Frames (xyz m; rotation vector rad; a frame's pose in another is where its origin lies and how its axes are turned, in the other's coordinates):
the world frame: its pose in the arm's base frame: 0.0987 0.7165 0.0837 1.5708 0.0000 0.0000
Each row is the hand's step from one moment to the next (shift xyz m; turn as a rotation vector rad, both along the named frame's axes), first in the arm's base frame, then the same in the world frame.
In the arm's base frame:
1: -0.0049 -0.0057 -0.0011 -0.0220 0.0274 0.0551
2: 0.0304 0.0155 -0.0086 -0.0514 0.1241 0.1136
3: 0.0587 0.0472 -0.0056 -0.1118 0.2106 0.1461
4: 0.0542 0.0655 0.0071 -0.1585 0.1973 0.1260
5: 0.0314 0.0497 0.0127 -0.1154 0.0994 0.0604
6: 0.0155 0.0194 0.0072 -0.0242 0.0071 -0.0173
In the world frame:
1: -0.0049 -0.0011 0.0057 -0.0220 0.0551 -0.0274
2: 0.0304 -0.0086 -0.0155 -0.0514 0.1136 -0.1241
3: 0.0587 -0.0056 -0.0472 -0.1118 0.1461 -0.2106
4: 0.0542 0.0071 -0.0655 -0.1585 0.1260 -0.1973
5: 0.0314 0.0127 -0.0497 -0.1154 0.0604 -0.0994
6: 0.0155 0.0072 -0.0194 -0.0242 -0.0173 -0.0071

